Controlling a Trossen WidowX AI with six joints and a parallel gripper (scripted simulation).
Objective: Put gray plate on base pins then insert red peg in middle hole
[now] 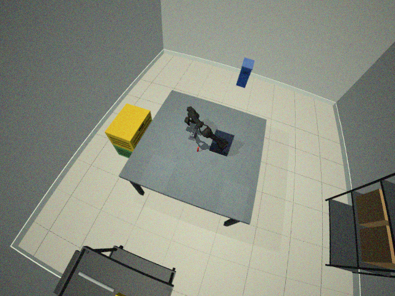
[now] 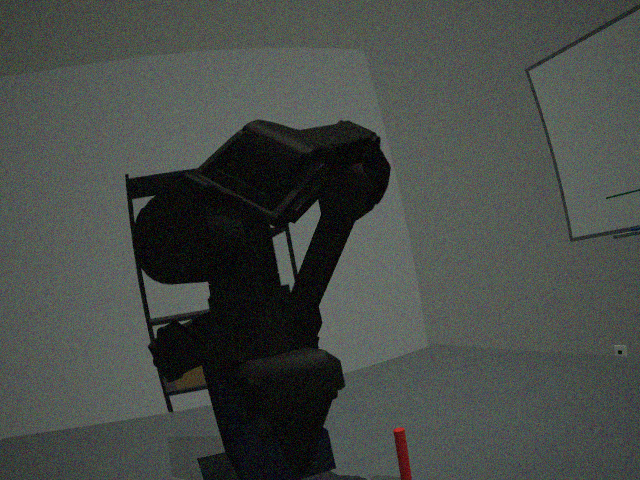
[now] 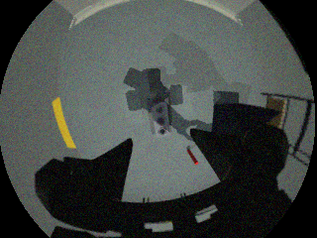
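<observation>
Right now the red peg is 140 mm behind my gripper tip, 160 mm to the left of it and 100 mm below it. Round my gripper tip: gray base (10 mm behind, 140 mm below); gray plate (10 mm behind, 100 mm below).
</observation>
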